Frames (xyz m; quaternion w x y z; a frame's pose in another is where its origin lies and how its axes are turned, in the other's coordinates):
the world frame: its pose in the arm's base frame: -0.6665 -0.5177 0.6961 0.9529 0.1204 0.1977 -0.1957
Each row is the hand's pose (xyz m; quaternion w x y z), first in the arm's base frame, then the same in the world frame.
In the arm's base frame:
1: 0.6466 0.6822 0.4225 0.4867 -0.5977 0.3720 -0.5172
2: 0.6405 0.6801 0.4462 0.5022 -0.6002 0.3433 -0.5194
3: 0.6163 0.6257 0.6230 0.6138 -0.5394 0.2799 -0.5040
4: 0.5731 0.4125 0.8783 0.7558 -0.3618 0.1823 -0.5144
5: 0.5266 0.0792 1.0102 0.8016 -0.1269 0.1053 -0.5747
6: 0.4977 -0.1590 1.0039 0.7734 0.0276 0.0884 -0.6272
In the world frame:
1: 0.8354 1.5839 -0.1796 0.5666 -0.5987 0.0790 -0.5606
2: 0.8209 1.5830 -0.1598 0.5758 -0.5969 0.0479 -0.5567
3: 0.7432 1.5511 0.0068 0.6739 -0.5430 -0.0209 -0.5005
4: 0.6678 1.3811 0.2859 0.8134 -0.3698 -0.1085 -0.4358
5: 0.6810 1.0835 0.4906 0.8819 -0.1244 -0.1522 -0.4285
6: 0.7368 0.8573 0.5486 0.8805 0.0399 -0.1388 -0.4515

